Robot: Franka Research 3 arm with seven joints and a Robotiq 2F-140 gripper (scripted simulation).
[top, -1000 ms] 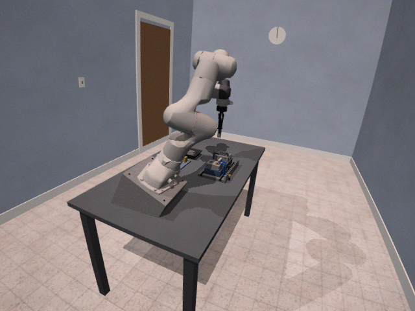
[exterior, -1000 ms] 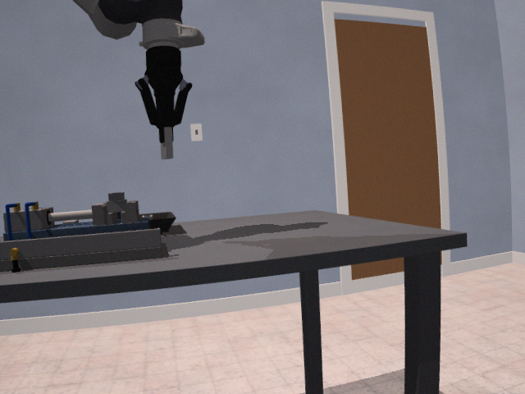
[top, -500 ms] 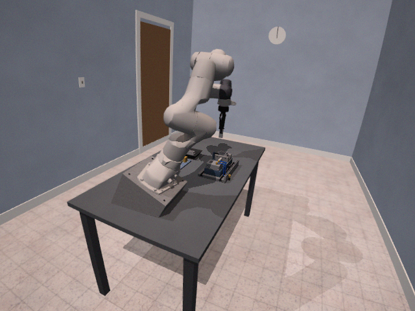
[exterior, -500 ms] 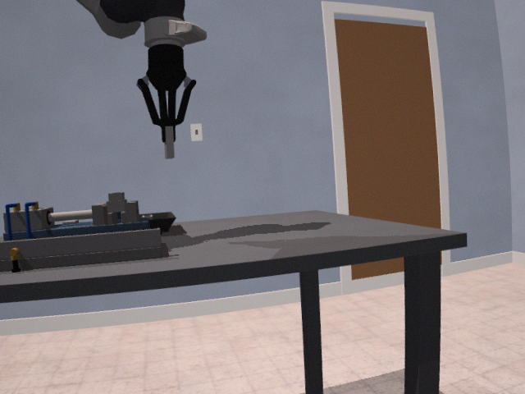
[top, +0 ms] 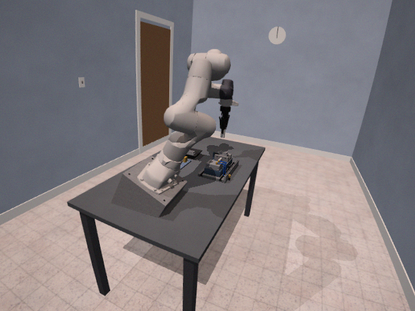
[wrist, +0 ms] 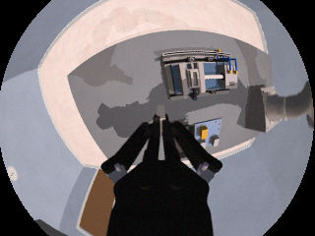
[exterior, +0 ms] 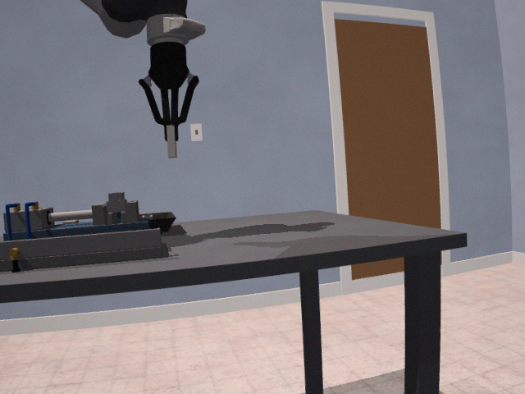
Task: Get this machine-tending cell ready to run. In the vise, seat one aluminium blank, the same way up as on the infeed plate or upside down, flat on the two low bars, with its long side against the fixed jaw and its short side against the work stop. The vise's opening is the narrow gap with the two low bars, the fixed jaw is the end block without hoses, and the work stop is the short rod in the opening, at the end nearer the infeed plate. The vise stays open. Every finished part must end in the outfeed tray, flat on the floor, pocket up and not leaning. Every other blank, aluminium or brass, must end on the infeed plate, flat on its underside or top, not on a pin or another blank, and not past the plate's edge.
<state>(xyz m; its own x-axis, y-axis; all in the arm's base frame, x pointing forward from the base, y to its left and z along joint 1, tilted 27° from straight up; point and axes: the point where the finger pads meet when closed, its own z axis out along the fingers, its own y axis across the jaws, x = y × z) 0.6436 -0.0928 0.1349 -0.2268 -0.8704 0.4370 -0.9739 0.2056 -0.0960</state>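
Right now my hand is 120 mm past the work stop and 120 mm above it. The rest, counted from my hand: vise guard rail 200 mm behind, 180 mm below, 130 mm to the right; then vise 190 mm behind, 170 mm below, 40 mm to the right; then brass blank 240 mm to the left, 190 mm below, 170 mm behind.
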